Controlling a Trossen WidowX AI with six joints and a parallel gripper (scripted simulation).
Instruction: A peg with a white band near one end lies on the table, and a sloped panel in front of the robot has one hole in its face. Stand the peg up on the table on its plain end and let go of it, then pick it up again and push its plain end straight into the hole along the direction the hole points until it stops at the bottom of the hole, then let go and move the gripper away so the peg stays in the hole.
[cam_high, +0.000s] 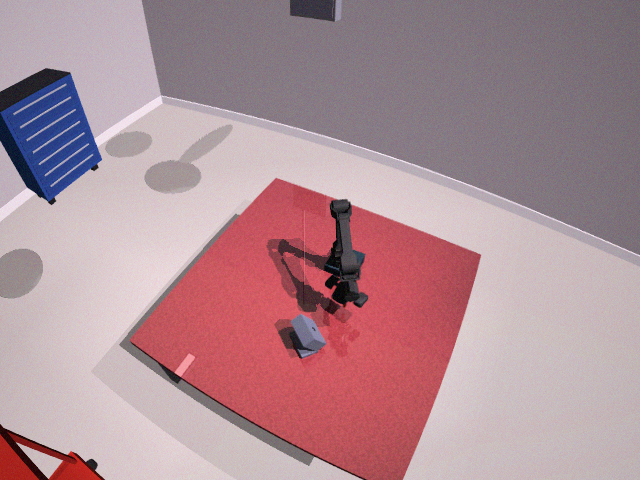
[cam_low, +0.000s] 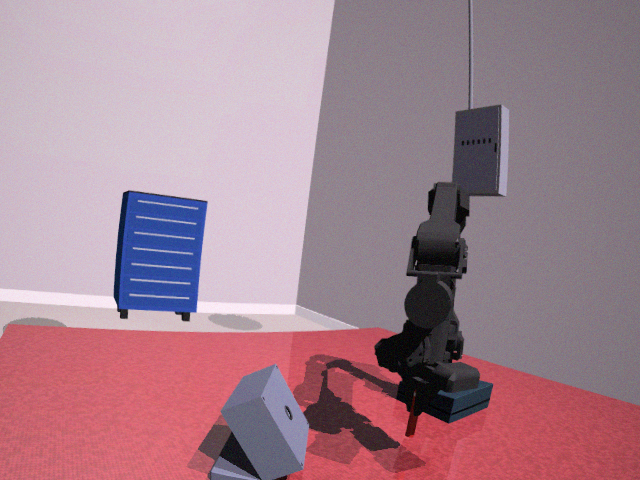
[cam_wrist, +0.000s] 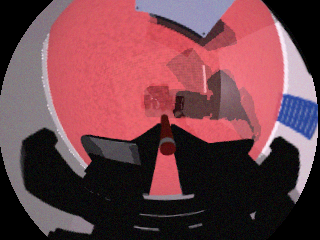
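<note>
Now: the sloped panel 20 cm ahead of my gripper tip and 9 cm to the right of it. The rest, counted from my gripper tip: red peg (2 cm above).
</note>
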